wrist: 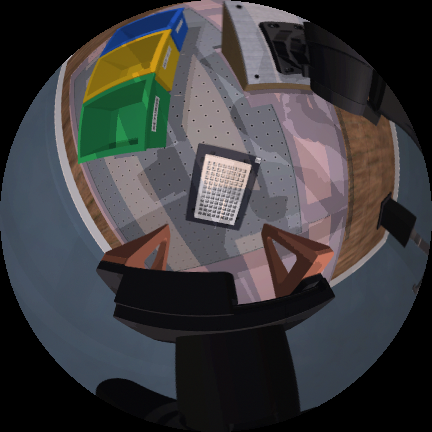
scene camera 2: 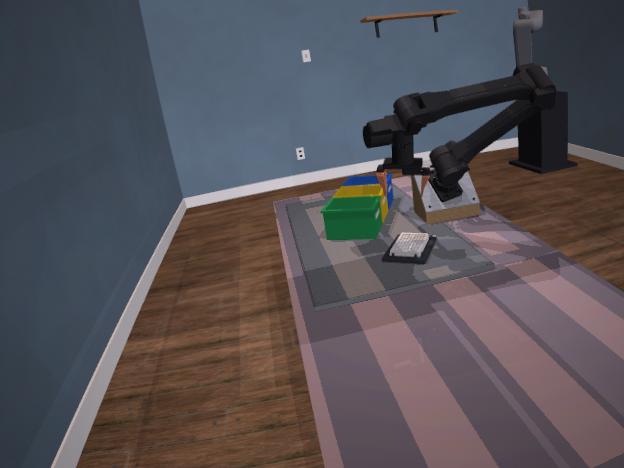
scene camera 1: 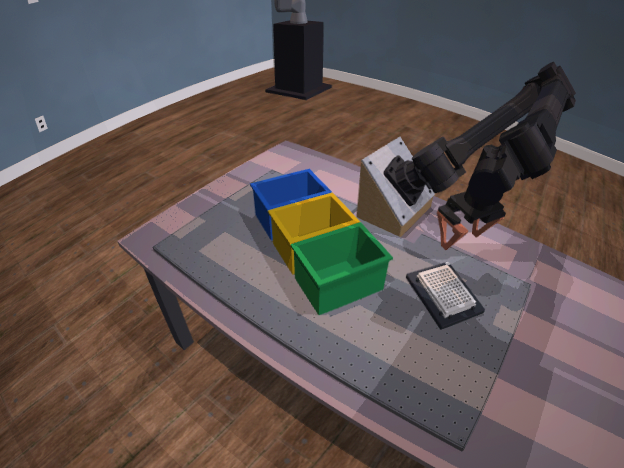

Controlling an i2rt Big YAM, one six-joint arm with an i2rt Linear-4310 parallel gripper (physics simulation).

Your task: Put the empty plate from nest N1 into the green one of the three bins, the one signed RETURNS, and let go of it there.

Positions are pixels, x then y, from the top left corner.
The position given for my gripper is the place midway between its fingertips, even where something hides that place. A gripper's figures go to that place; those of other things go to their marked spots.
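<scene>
I see my gripper (wrist: 216, 228) at 0.14 m from the lens. A dark nest (wrist: 202, 148) is there too, 0.27 m from the lens, while a white plate (wrist: 222, 182) sits 0.26 m from the lens.
</scene>
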